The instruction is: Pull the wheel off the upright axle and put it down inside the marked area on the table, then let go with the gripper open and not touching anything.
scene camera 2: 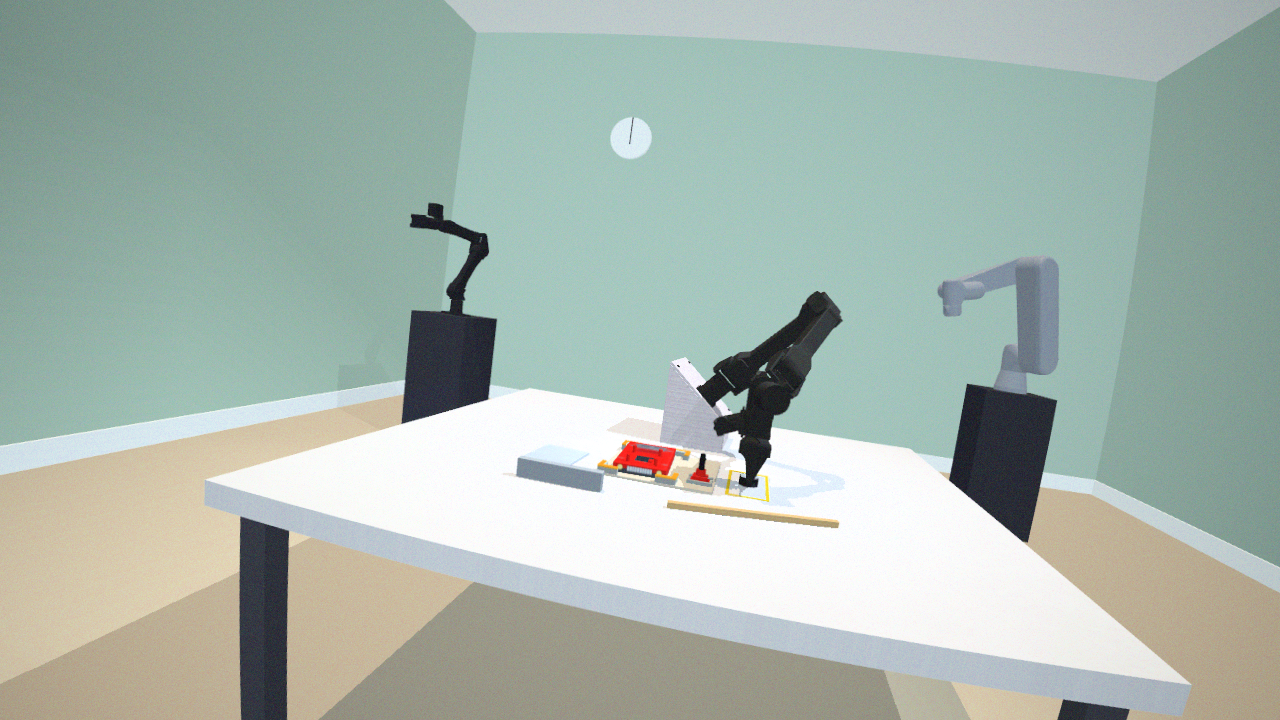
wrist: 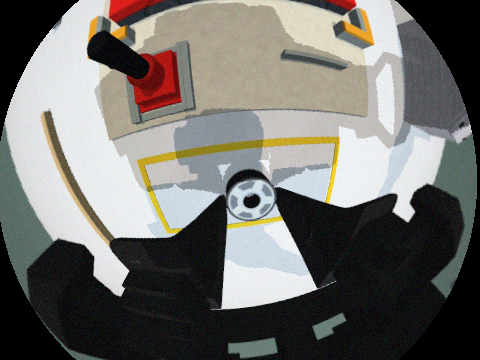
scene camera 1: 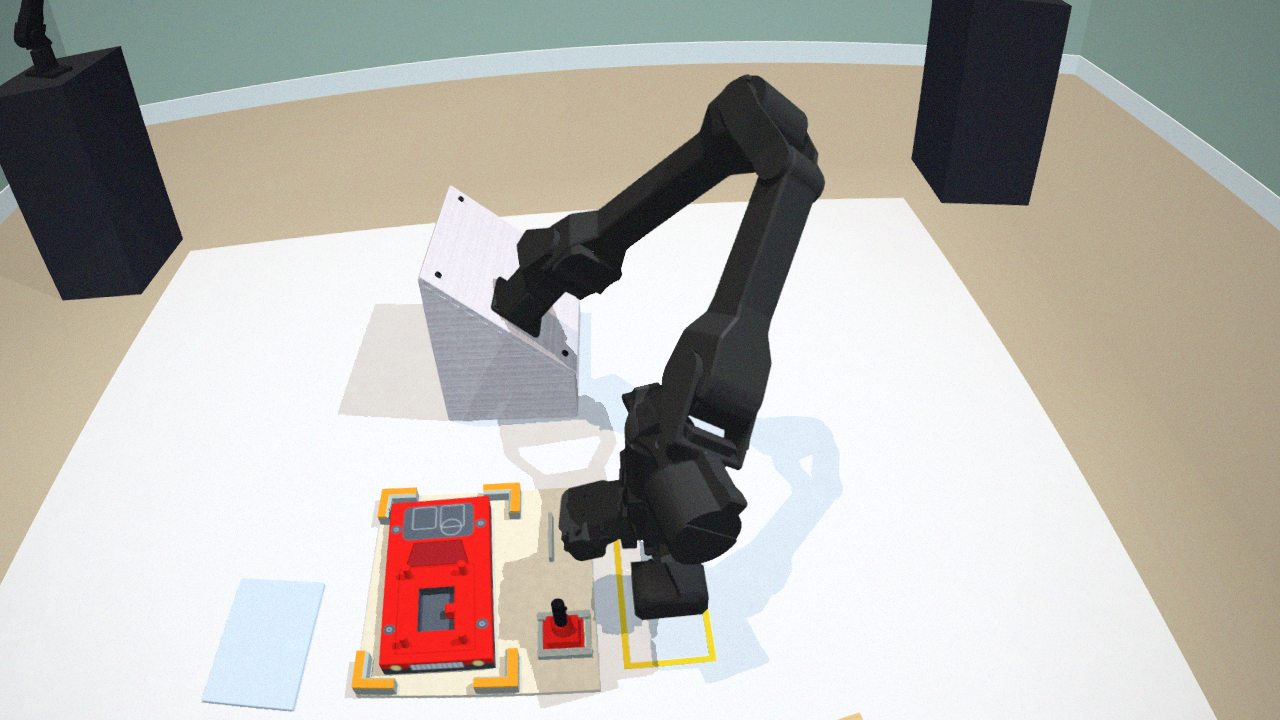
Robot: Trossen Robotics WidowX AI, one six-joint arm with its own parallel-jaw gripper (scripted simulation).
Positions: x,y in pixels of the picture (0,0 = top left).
Scene:
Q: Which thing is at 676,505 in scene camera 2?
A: A wooden strip.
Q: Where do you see a pale blue slab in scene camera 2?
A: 551,452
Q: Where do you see a small wheel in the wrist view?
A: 243,183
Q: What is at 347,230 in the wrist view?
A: My gripper.

